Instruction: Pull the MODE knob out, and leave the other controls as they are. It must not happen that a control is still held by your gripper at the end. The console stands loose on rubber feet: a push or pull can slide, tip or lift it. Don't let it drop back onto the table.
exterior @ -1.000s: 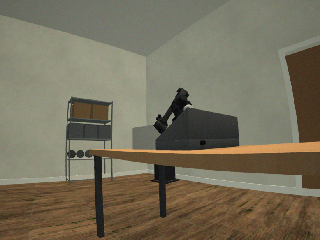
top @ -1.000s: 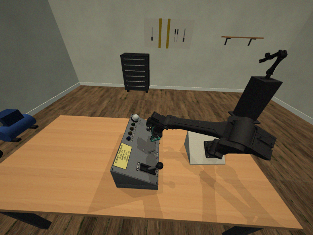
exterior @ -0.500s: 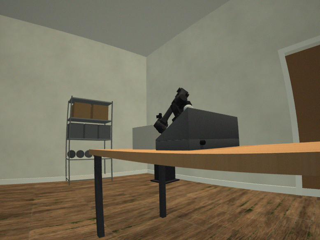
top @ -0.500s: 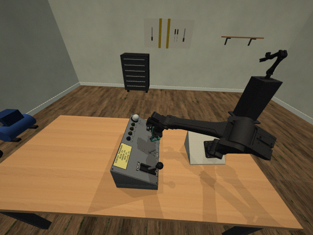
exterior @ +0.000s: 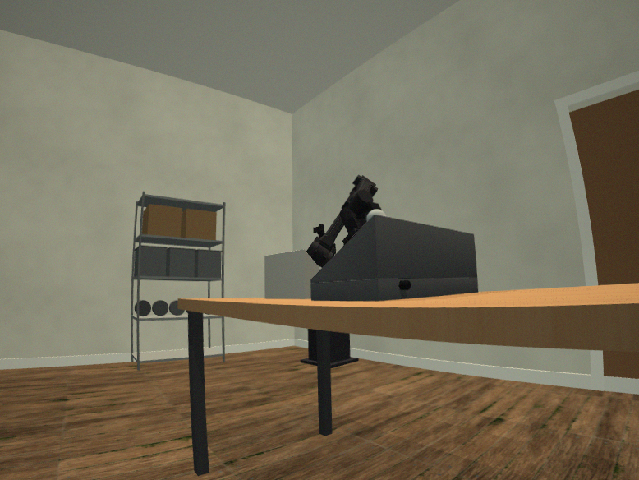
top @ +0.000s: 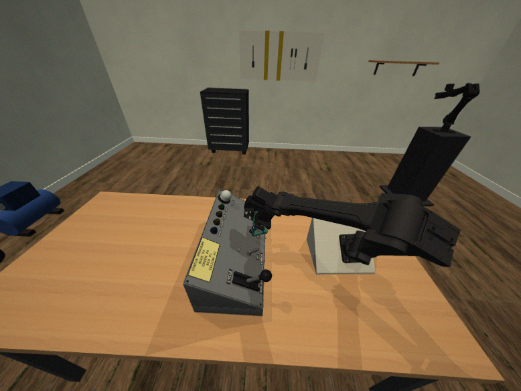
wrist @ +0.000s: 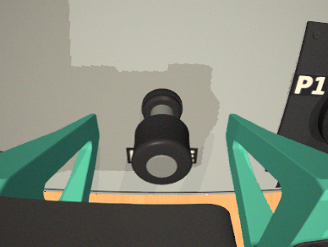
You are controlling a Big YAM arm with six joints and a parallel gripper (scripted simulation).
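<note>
My gripper is now right at the black mode knob. Also, from my hand: program selector 120 mm to the right; check toggle 10 mm ahead, 120 mm to the left; grey console 40 mm ahead, 60 mm to the left, 20 mm below.
</note>
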